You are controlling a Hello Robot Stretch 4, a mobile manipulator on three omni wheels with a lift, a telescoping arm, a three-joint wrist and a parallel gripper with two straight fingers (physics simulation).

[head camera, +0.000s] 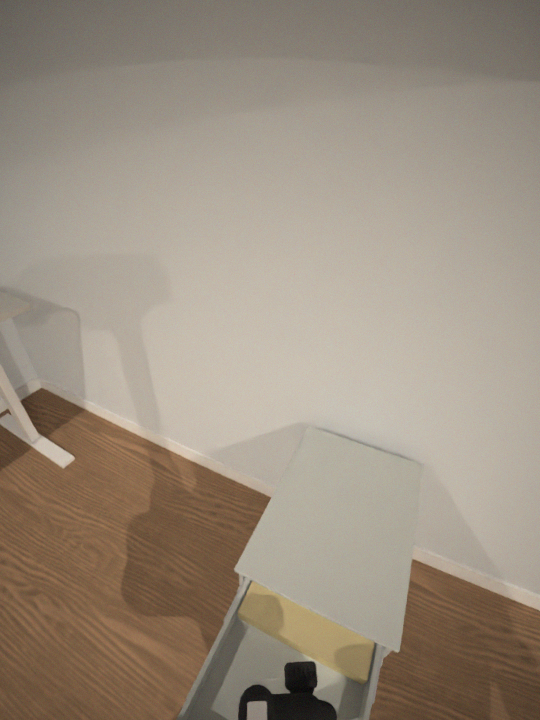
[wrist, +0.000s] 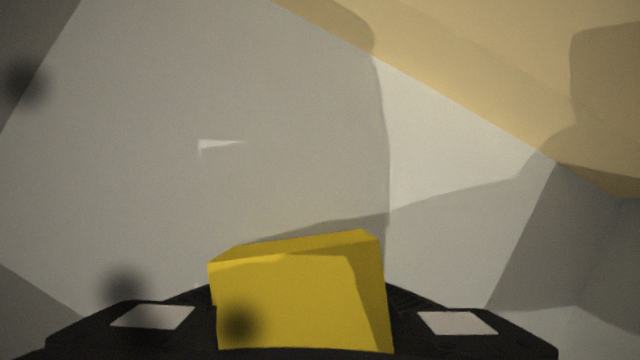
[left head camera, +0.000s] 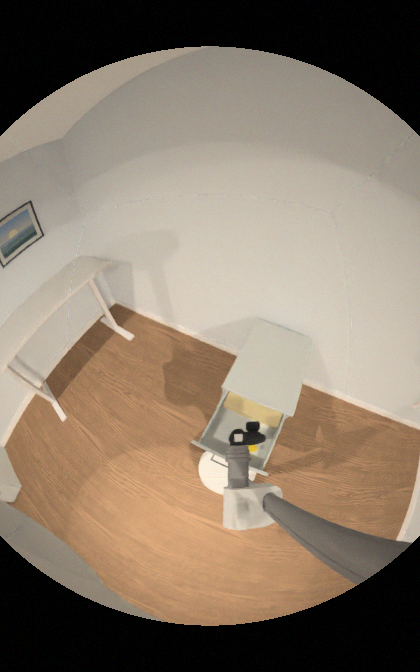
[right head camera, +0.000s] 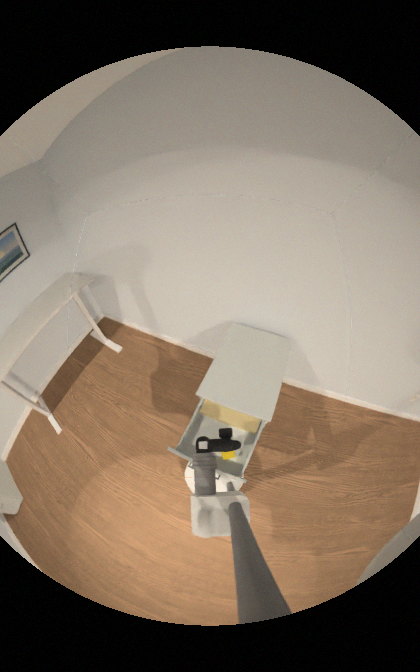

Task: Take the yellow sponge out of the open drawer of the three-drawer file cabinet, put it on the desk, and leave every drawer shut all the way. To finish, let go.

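Observation:
The yellow sponge (left head camera: 253, 448) (right head camera: 228, 455) (wrist: 295, 300) is upright between my fingers, low in the open top drawer (head camera: 255, 645) (left head camera: 227, 422). My gripper (left head camera: 250, 438) (right head camera: 222, 445) (wrist: 306, 303) points down into the drawer and is shut on the sponge; in the wrist view a black finger touches each side of it. Whether the sponge still rests on the drawer floor I cannot tell. The grey-green file cabinet (head camera: 348, 523) (left head camera: 270, 365) (right head camera: 245, 370) stands by the wall; its lower drawers are hidden. The desk (head camera: 8, 305) (left head camera: 45, 310) (right head camera: 40, 325) stands to the left.
A pale yellow panel or block (head camera: 308, 633) (left head camera: 252, 409) (wrist: 500, 65) lies across the back of the drawer. A white round object (left head camera: 212, 472) (right head camera: 191, 477) shows on the floor below the drawer front. My arm (left head camera: 320, 532) (right head camera: 255, 565) reaches in from the lower right. The desk's legs (left head camera: 100, 300) stand on the floor.

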